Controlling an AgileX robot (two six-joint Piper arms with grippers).
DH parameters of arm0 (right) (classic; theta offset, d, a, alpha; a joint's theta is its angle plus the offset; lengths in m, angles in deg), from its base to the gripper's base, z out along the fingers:
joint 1: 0 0.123 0 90
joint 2: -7.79 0 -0.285 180
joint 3: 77.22 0 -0.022 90
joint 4: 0 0.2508 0 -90
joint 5: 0 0 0.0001 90
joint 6: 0 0.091 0 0
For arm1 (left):
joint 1: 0 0.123 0 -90
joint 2: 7.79 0 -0.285 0
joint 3: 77.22 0 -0.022 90
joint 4: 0 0.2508 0 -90
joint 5: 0 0 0.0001 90
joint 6: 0 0.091 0 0
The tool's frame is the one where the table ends.
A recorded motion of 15 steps. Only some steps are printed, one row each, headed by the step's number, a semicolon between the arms.
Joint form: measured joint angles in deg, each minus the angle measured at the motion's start. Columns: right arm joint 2, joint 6, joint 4, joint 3, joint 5, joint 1; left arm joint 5, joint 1, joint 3, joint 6, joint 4, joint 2.
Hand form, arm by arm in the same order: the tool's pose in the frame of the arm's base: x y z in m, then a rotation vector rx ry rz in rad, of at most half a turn. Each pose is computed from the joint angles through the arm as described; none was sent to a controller.
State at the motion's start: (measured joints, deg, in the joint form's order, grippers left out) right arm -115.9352 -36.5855 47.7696 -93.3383 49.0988 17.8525; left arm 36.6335 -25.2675 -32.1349 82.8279 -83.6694 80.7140
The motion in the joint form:
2: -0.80 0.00 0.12 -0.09 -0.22 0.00; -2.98 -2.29 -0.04 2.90 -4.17 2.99
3: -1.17 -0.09 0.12 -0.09 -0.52 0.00; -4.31 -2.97 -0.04 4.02 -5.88 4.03
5: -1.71 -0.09 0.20 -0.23 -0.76 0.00; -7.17 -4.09 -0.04 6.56 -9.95 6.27
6: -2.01 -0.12 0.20 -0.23 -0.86 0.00; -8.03 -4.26 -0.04 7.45 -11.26 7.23
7: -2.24 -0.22 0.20 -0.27 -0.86 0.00; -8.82 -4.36 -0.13 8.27 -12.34 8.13
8: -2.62 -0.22 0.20 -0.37 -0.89 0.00; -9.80 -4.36 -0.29 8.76 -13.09 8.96
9: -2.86 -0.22 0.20 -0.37 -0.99 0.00; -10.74 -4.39 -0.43 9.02 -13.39 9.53
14: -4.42 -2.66 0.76 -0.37 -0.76 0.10; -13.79 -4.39 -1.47 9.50 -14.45 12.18
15: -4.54 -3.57 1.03 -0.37 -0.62 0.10; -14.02 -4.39 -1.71 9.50 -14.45 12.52
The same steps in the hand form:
2: 0.4116 0.1860 0.2374 -0.6333 2.4378 0.8733; 0.1953 -0.1588 0.1847 0.8142 2.2915 -0.9404
3: 0.4128 0.1862 0.2346 -0.6305 2.4408 0.8701; 0.1968 -0.1610 0.1804 0.8010 2.3028 -0.9252
5: 0.4144 0.1866 0.2312 -0.6253 2.4454 0.8697; 0.2008 -0.1643 0.1709 0.7610 2.3311 -0.8882
6: 0.4151 0.1867 0.2288 -0.6239 2.4495 0.8690; 0.2026 -0.1647 0.1667 0.7462 2.3452 -0.8742
7: 0.4156 0.1869 0.2272 -0.6254 2.4520 0.8687; 0.2046 -0.1650 0.1630 0.7344 2.3572 -0.8595
8: 0.4165 0.1871 0.2247 -0.6242 2.4568 0.8690; 0.2070 -0.1648 0.1595 0.7204 2.3709 -0.8395
9: 0.4170 0.1872 0.2228 -0.6223 2.4601 0.8684; 0.2088 -0.1644 0.1570 0.7131 2.3813 -0.8189
14: 0.4188 0.1893 0.2108 -0.6647 2.4654 0.8698; 0.2173 -0.1641 0.1471 0.6788 2.4228 -0.7532
15: 0.4188 0.1896 0.2101 -0.6807 2.4591 0.8708; 0.2186 -0.1644 0.1462 0.6774 2.4256 -0.7479

